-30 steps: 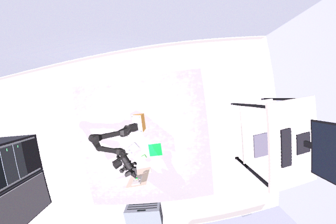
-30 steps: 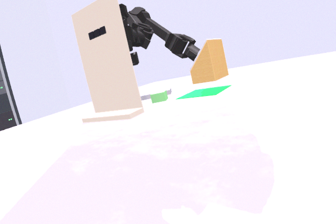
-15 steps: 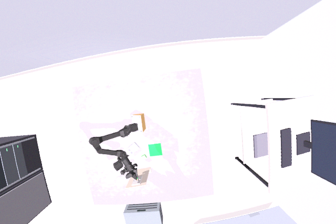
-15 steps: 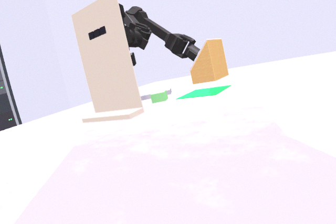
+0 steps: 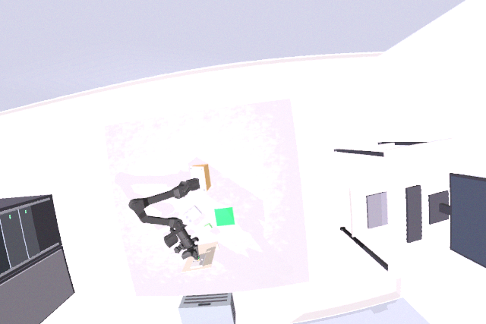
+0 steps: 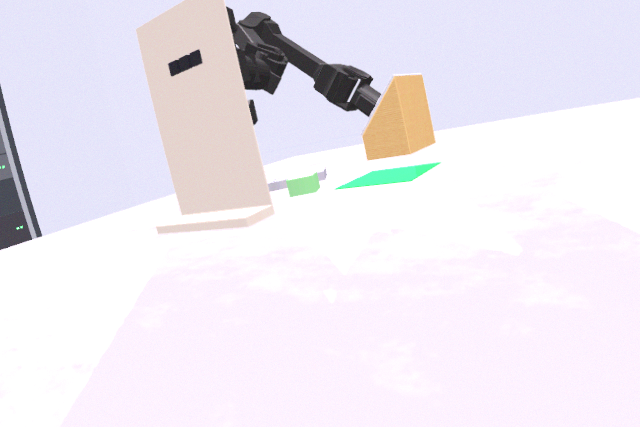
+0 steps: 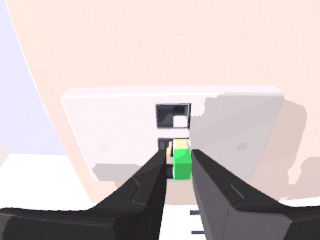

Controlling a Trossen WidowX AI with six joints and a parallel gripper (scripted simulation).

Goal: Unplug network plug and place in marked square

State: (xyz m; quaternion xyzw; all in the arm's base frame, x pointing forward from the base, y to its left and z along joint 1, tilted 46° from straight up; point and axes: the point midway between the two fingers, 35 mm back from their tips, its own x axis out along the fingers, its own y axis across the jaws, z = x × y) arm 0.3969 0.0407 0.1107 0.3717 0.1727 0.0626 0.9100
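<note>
The network plug is right at my gripper tip. The rest, counted from my gripper tip: marked green square: 210 mm below, 160 mm to the left, 160 mm behind; upright beige panel: 80 mm below, 20 mm ahead.
</note>
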